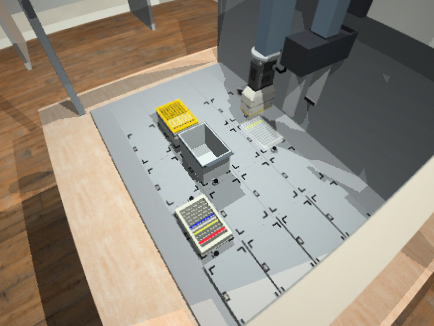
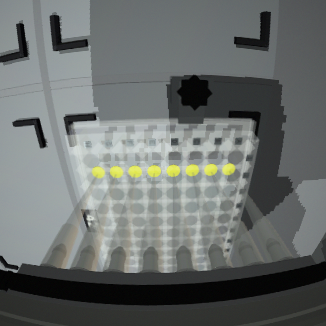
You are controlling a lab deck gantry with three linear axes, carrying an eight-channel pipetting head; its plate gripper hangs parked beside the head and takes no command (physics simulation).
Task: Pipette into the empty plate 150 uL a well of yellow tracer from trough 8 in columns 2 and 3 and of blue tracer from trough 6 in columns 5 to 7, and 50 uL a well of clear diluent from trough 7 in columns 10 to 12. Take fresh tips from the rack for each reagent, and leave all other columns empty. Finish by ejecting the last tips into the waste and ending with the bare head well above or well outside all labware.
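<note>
The clear plate (image 1: 265,134) (image 2: 165,125) has one yellow column of wells (image 1: 253,124) (image 2: 154,171), second from its edge; the other wells look pale. The eight-channel head (image 1: 257,100) is low by the plate's far end. Pale tips (image 2: 62,240) slant over the plate; their ends and contents are hard to make out. The trough reservoir (image 1: 180,220) holds blue (image 1: 201,221), white, yellow (image 1: 206,227) and red (image 1: 212,235) strips. The yellow tip rack (image 1: 172,111) has a paler part at its near end. The waste bin (image 1: 216,172) stands open. The parked plate gripper (image 1: 295,85) is open and empty.
The waste bin stands between the tip rack and the reservoir and rises higher than both. The dark block (image 1: 320,50) of the plate gripper hangs to the right of the head. Black corner marks (image 2: 252,37) line the deck. A dark wall (image 1: 370,115) runs behind it.
</note>
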